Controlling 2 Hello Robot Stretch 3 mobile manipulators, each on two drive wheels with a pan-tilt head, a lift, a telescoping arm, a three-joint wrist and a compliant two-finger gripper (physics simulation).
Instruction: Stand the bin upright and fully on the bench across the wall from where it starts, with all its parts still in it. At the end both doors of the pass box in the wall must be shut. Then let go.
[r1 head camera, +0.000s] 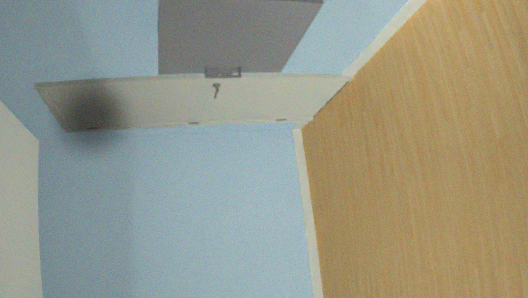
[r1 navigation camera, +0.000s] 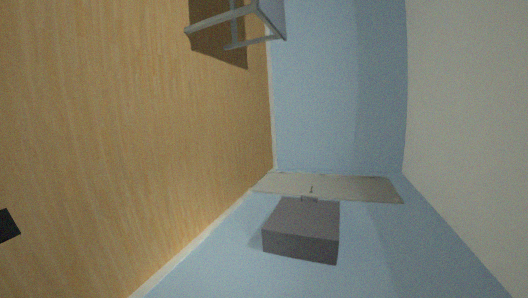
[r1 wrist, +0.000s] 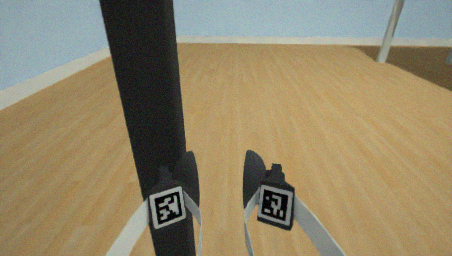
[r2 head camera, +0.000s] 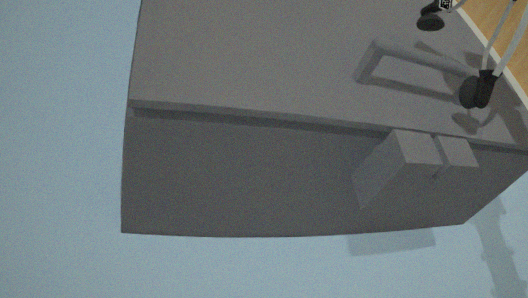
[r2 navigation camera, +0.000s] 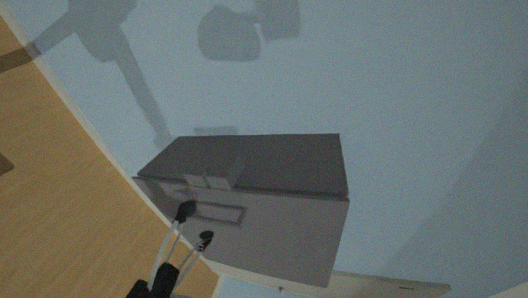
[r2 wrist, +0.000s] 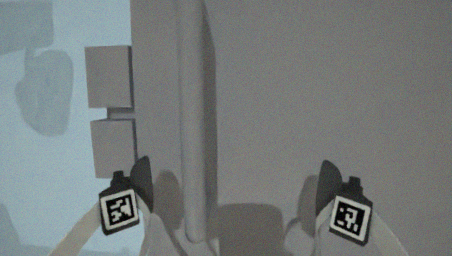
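Observation:
The grey pass box door (r2 head camera: 250, 60) (r2 navigation camera: 295, 235) (r2 wrist: 325, 90) looks shut or nearly shut. It carries a bar handle (r2 head camera: 425, 58) (r2 navigation camera: 243, 216) (r2 wrist: 192, 125), with two latch blocks (r2 head camera: 419, 147) (r2 navigation camera: 219, 181) (r2 wrist: 108, 76) at its edge. My r2 gripper (r2 head camera: 450, 57) (r2 navigation camera: 196, 221) (r2 wrist: 234, 185) is open at the door, near one end of the handle. In the r2 wrist view the handle appears between the fingers, nearer the left one; contact is not visible. My r1 gripper (r1 wrist: 220, 175) is open and empty above the floor. The bin and its parts do not show.
A grey box (r1 head camera: 235, 35) (r1 navigation camera: 300, 215) juts from the wall in r1's views. A pale panel with a small lever (r1 head camera: 150, 107) (r1 navigation camera: 350, 189) stands beyond it. A pale-legged table or bench (r1 navigation camera: 222, 19) stands farther off. A black post (r1 wrist: 150, 75) rises behind r1's left finger.

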